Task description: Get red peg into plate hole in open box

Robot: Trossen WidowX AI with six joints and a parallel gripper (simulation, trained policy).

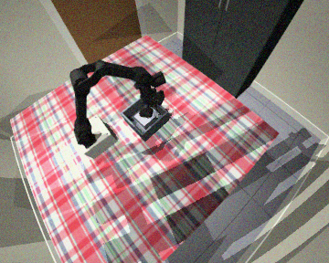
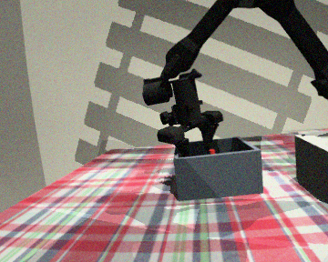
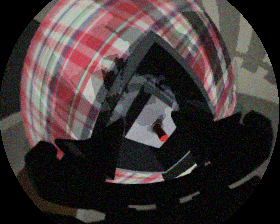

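Now: the red peg 40 mm behind my gripper tip, 10 mm to the left of it and 20 mm below it. From my gripper tip the other things lie so: dark grey box 40 mm behind, 10 mm to the left, 50 mm below.
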